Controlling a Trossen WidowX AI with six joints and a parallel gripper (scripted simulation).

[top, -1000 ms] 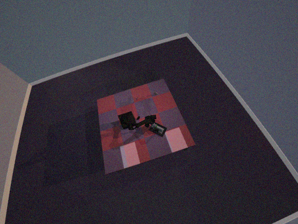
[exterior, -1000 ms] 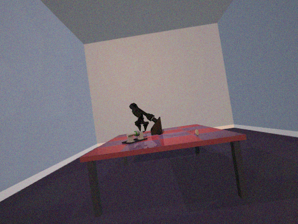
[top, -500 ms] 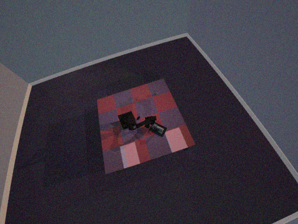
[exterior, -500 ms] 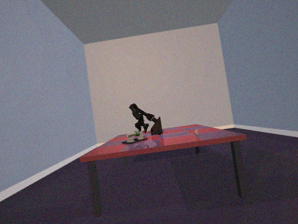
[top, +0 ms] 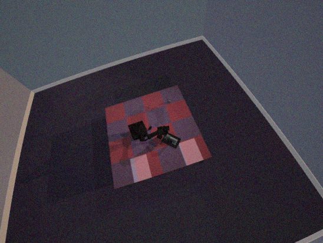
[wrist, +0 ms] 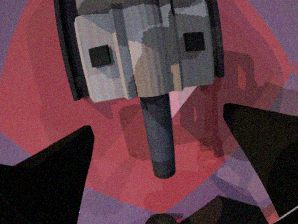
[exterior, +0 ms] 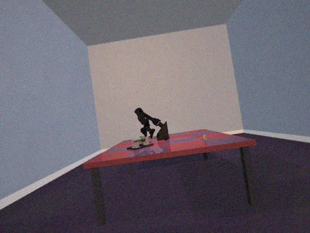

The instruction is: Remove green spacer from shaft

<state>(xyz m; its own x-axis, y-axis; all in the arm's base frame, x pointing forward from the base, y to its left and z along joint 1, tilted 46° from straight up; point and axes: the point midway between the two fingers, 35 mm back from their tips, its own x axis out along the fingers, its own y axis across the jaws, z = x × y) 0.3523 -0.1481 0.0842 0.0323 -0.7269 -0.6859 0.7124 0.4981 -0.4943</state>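
My gripper tip is 40 mm short of the dark shaft, 30 mm to the left of it and 20 mm below it. From my gripper tip the other things lie so: small pale object (240 mm ahead, 530 mm to the left, 30 mm below).
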